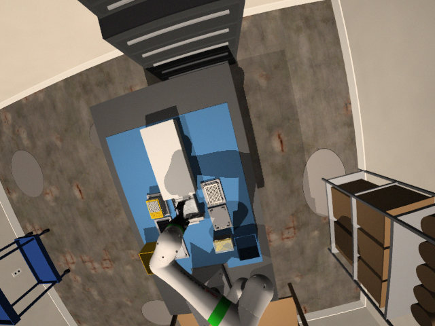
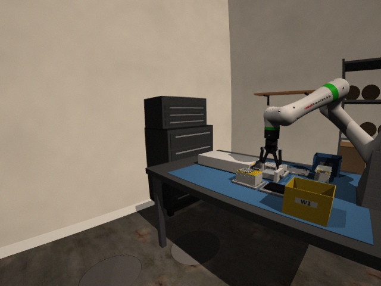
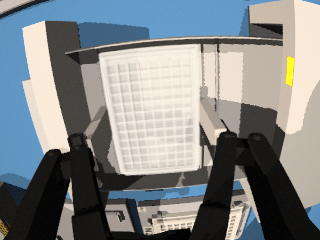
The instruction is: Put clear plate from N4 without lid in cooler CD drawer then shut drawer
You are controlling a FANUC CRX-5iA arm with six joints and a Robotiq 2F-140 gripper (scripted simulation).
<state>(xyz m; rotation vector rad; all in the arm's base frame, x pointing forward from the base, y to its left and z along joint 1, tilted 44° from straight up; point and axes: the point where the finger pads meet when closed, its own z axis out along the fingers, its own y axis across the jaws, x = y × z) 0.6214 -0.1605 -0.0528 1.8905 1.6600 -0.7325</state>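
Right now my hand is 20 mm above the clear plate. From my hand the other things lie so: white well plate: 30 mm ahead, 190 mm to the right, 20 mm below; yellow tip box: 60 mm ahead, 170 mm to the left, 10 mm above; drawer: 30 mm ahead, 20 mm below.
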